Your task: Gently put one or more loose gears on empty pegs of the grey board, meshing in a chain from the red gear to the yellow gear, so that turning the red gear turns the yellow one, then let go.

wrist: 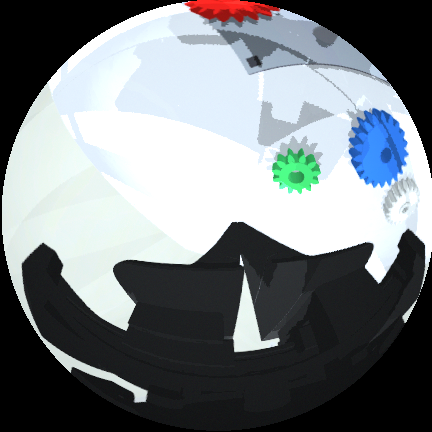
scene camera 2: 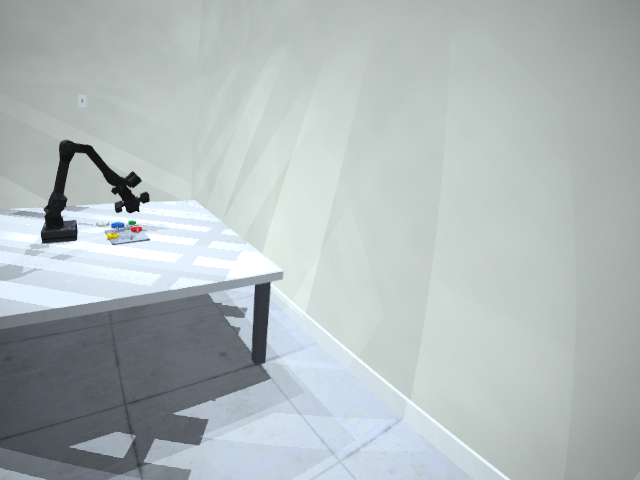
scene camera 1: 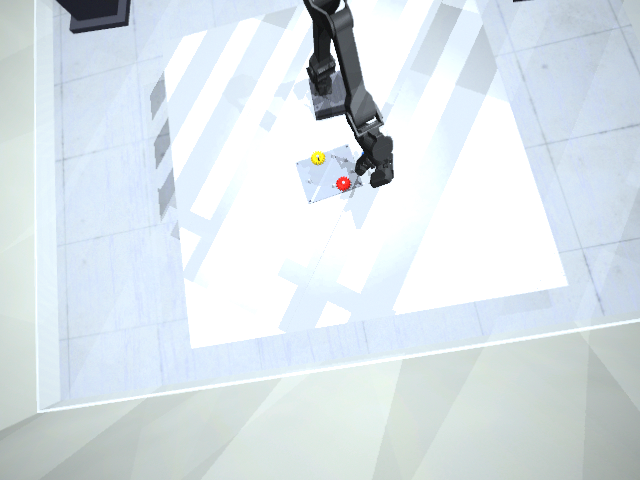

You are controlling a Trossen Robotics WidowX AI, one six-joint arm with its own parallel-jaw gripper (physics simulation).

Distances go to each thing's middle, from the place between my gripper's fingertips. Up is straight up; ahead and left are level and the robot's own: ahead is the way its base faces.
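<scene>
Counting from my hand, I find the green gear [wrist: 308, 169] 60 mm below, 20 mm to the right and 40 mm behind. The blue gear [wrist: 377, 156] is 60 mm below my hand, 60 mm to the right of it and 110 mm behind it, whereas the white gear [wrist: 402, 199] sits 60 mm below my hand, 190 mm behind it and 20 mm to the right of it. As for the grey board [scene camera 1: 323, 176], it is 60 mm below my hand, 220 mm to the right of it and 60 mm behind it.
</scene>
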